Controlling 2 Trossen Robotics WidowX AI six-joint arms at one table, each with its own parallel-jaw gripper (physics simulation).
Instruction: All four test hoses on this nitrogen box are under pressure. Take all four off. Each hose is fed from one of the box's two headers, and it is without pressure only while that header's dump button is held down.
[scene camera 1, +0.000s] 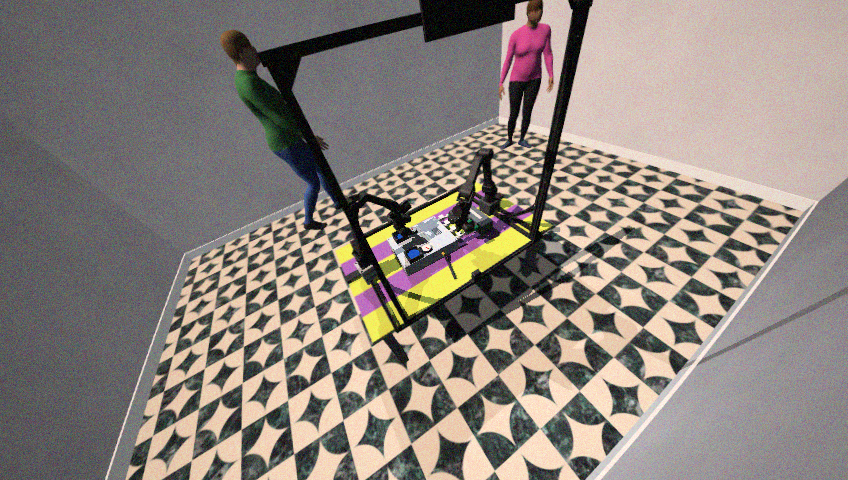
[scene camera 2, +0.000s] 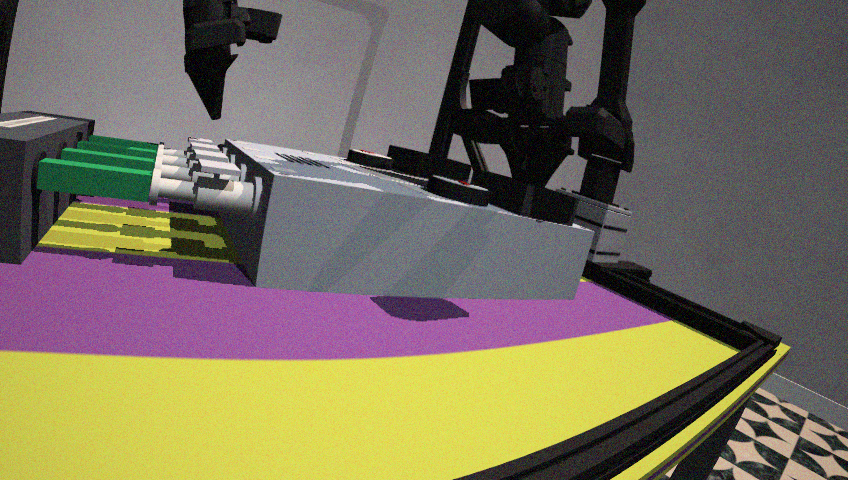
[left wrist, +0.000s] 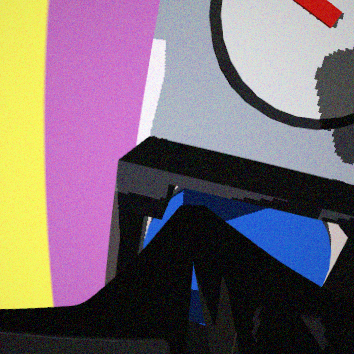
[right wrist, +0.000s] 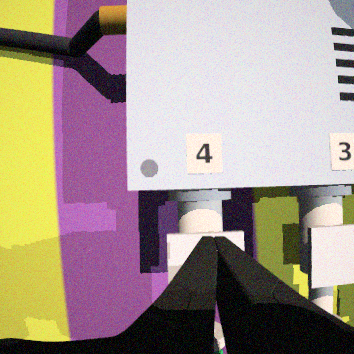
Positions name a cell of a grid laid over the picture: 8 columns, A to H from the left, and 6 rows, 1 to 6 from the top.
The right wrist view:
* my right gripper: E5
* grey nitrogen box: E2
